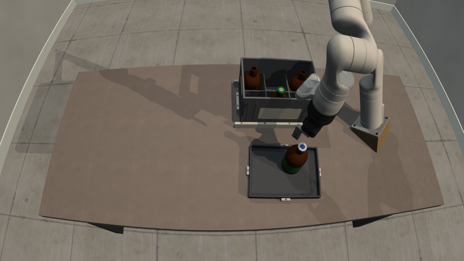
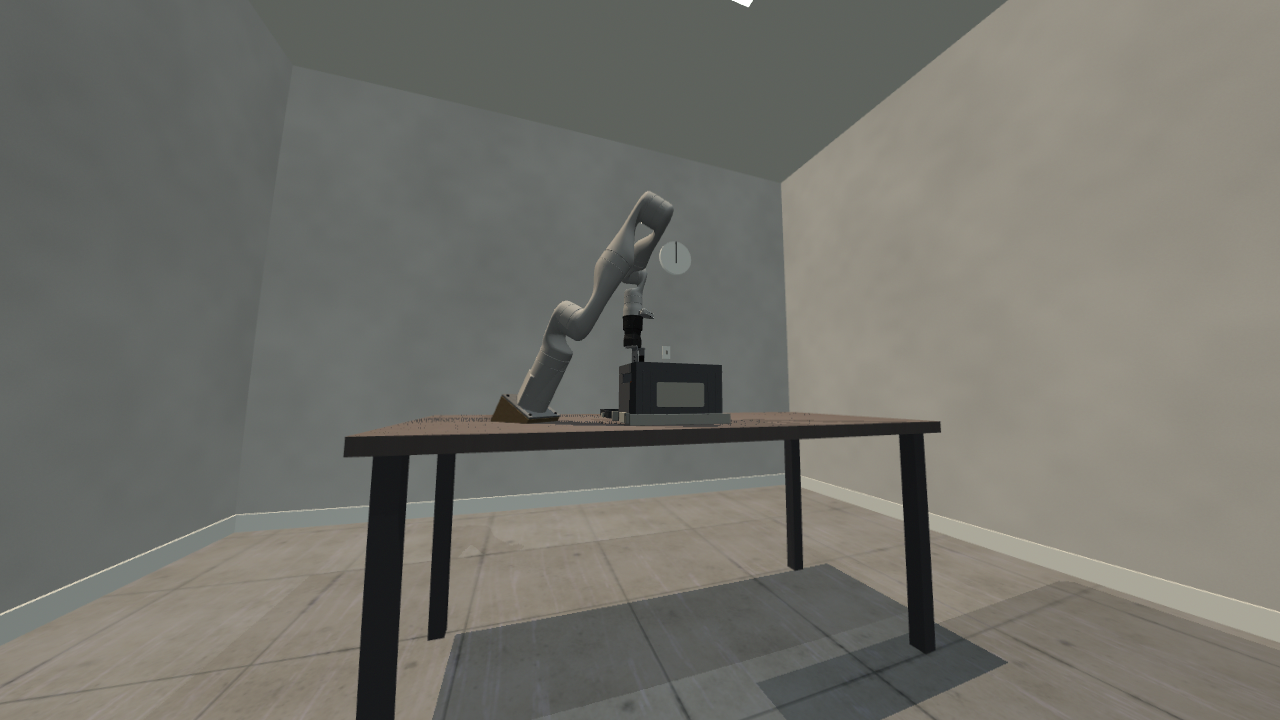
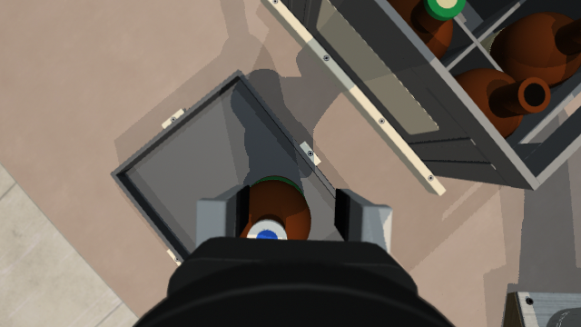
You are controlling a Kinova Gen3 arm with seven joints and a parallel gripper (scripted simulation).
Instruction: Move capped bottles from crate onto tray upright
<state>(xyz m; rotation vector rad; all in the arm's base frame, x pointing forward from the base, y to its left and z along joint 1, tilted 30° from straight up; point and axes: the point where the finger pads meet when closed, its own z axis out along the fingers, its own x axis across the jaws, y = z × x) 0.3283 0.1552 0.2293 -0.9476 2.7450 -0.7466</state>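
Right now my hand is 2 cm past the crate, 22 cm to the left of it and 13 cm above it. From my hand the other things lie so: dark tray (2 cm ahead, 6 cm to the left, 20 cm below).
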